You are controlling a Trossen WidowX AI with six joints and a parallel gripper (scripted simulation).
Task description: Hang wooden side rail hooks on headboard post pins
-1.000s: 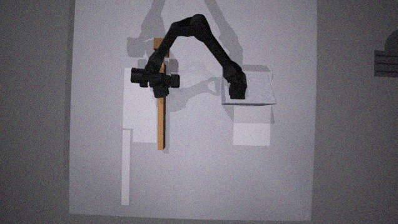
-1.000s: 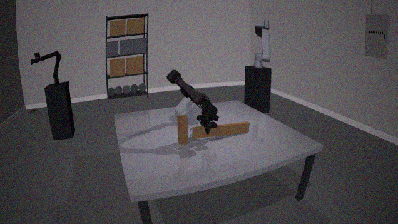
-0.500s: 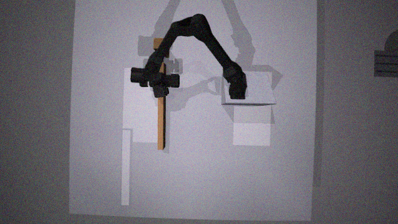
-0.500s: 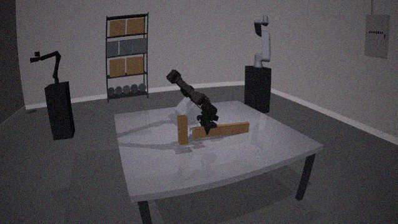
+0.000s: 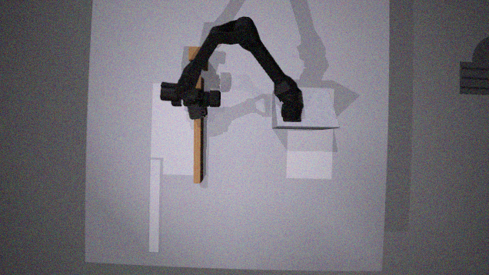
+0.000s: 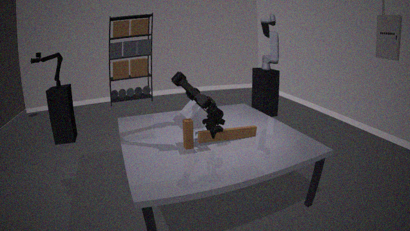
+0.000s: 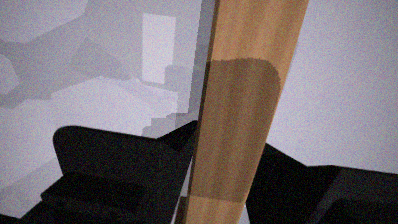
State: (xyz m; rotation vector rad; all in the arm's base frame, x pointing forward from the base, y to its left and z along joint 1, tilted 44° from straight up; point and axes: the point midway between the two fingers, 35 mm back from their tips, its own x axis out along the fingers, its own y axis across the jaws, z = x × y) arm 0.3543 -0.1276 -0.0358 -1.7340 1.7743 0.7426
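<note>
Right now my gripper tip is 16 cm to the left of the wooden headboard post and 4 cm below it.
</note>
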